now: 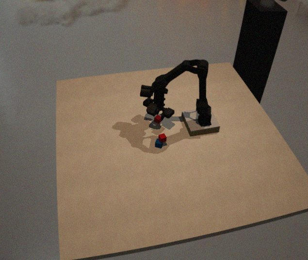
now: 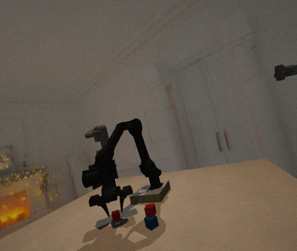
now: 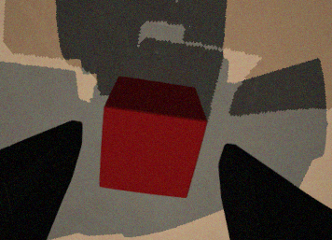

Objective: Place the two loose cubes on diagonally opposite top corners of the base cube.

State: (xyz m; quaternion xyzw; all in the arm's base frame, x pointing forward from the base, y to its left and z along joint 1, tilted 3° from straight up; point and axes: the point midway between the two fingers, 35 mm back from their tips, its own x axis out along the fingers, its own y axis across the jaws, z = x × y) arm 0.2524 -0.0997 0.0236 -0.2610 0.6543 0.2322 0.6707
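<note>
Right now my gripper tip is 3 cm short of the blue cube, 19 cm to the right of it and 1 cm above it.
</note>
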